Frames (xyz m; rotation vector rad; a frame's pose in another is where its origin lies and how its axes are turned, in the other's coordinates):
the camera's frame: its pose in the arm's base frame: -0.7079 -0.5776 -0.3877 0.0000 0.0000 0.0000
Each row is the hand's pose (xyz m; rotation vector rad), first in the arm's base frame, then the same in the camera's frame.
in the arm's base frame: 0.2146 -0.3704 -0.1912 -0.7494 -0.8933 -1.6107
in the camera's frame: 0.9225 0.2072 0.1965 -0.7494 -0.8933 -1.6107
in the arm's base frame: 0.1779 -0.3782 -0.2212 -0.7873 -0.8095 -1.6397
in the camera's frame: 0.8858 0.1994 0.1665 -0.7873 -0.8095 -1.6397
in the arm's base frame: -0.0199 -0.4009 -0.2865 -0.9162 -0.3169 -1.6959
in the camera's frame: 0.6880 0.1767 0.1012 -0.9162 -0.3169 -1.6959
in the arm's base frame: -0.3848 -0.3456 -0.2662 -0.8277 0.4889 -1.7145
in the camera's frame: 0.3231 0.2320 0.1215 -0.8277 0.4889 -1.7145
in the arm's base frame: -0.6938 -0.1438 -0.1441 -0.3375 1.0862 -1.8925
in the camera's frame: 0.0141 0.4338 0.2436 -0.3375 1.0862 -1.8925
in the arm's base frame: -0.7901 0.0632 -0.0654 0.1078 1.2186 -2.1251
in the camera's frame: -0.0822 0.6408 0.3223 0.1078 1.2186 -2.1251
